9 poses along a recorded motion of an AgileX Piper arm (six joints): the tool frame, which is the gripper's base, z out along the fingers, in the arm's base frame.
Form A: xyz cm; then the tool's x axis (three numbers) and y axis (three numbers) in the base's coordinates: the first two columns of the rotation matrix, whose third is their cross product.
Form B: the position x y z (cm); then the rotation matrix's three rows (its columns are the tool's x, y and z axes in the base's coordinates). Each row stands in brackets. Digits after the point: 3 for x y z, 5 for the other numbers.
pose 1, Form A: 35.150 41.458 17.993 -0.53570 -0.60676 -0.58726 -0.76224 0.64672 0.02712
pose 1, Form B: [35.150 41.458 17.993], [[-0.53570 -0.76224 0.36334], [-0.60676 0.64672 0.46216], [-0.58726 0.02712 -0.80894]]
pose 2, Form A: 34.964 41.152 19.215 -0.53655 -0.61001 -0.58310 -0.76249 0.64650 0.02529
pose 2, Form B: [34.964 41.152 19.215], [[-0.53655 -0.76249 0.36155], [-0.61001 0.64650 0.45818], [-0.58310 0.02529 -0.81201]]
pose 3, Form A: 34.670 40.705 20.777 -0.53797 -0.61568 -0.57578 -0.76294 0.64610 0.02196
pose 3, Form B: [34.670 40.705 20.777], [[-0.53797 -0.76294 0.35849], [-0.61568 0.64610 0.45110], [-0.57578 0.02196 -0.81731]]
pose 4, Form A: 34.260 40.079 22.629 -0.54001 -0.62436 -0.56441 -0.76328 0.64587 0.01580
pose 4, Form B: [34.260 40.079 22.629], [[-0.54001 -0.76328 0.35467], [-0.62436 0.64587 0.43934], [-0.56441 0.01580 -0.82534]]
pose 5, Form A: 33.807 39.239 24.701 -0.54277 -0.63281 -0.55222 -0.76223 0.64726 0.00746
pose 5, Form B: [33.807 39.239 24.701], [[-0.54277 -0.76223 0.35271], [-0.63281 0.64726 0.42497], [-0.55222 0.00746 -0.83366]]
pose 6, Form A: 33.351 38.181 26.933 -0.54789 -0.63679 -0.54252 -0.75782 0.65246 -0.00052
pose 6, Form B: [33.351 38.181 26.933], [[-0.54789 -0.75782 0.35430], [-0.63679 0.65246 0.41085], [-0.54252 -0.00052 -0.84005]]
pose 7, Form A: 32.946 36.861 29.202 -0.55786 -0.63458 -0.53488 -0.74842 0.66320 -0.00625
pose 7, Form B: [32.946 36.861 29.202], [[-0.55786 -0.74842 0.35870], [-0.63458 0.66320 0.39683], [-0.53488 -0.00625 -0.84491]]
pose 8, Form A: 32.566 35.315 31.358 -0.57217 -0.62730 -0.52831 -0.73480 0.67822 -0.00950
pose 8, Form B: [32.566 35.315 31.358], [[-0.57217 -0.73480 0.36427], [-0.62730 0.67822 0.38277], [-0.52831 -0.00950 -0.84900]]
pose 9, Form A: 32.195 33.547 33.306 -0.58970 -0.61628 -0.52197 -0.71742 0.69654 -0.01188
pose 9, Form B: [32.195 33.547 33.306], [[-0.58970 -0.71742 0.37089], [-0.61628 0.69654 0.36747], [-0.52197 -0.01188 -0.85288]]
